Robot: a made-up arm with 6 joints.
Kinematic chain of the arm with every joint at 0, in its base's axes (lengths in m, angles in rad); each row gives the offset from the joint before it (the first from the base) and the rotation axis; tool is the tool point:
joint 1: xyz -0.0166 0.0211 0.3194 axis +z
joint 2: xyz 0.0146 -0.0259 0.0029 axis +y
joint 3: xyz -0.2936 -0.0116 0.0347 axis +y
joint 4: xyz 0.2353 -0.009 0.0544 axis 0.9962 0 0.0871
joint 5: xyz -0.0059 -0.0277 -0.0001 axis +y
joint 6: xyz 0.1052 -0.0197 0.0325 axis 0.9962 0 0.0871
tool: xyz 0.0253 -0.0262 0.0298
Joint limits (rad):
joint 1: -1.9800..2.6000
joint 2: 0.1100..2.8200
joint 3: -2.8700..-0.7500
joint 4: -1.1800..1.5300
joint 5: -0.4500..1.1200
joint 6: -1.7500..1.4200
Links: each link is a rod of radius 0.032 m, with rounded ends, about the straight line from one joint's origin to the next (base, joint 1, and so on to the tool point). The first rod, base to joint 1, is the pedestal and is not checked.
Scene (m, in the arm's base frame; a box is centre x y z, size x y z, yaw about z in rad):
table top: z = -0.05
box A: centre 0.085 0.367 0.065 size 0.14 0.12 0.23 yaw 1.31
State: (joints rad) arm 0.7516 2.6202 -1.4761 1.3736 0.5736 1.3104
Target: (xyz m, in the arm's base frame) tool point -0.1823 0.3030 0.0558
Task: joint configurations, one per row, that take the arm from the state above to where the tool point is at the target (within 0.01 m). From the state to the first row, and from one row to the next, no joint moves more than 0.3 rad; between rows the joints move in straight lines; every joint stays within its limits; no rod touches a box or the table.
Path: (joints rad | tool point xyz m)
1: 0.9716 2.3653 -1.7026 1.3718 0.2949 1.0603 | 0.3118 0.4348 0.2584
2: 1.1917 2.1103 -1.9292 1.3700 0.0162 0.8102 | 0.2685 0.5085 0.4763
3: 1.4117 1.8554 -2.1557 1.3682 -0.2625 0.5602 | 0.1858 0.4676 0.6960
4: 1.5451 2.0965 -1.9600 1.4086 0.0199 0.7635 | 0.0804 0.5771 0.4939
5: 1.6784 2.3377 -1.7642 1.4491 0.3023 0.9667 | -0.0416 0.5650 0.2906
6: 1.8118 2.5788 -1.5685 1.4895 0.5847 1.1700 | -0.1364 0.4553 0.1364
7: 1.9452 2.8200 -1.3727 1.5300 0.8672 1.3733 | -0.1823 0.3030 0.0558

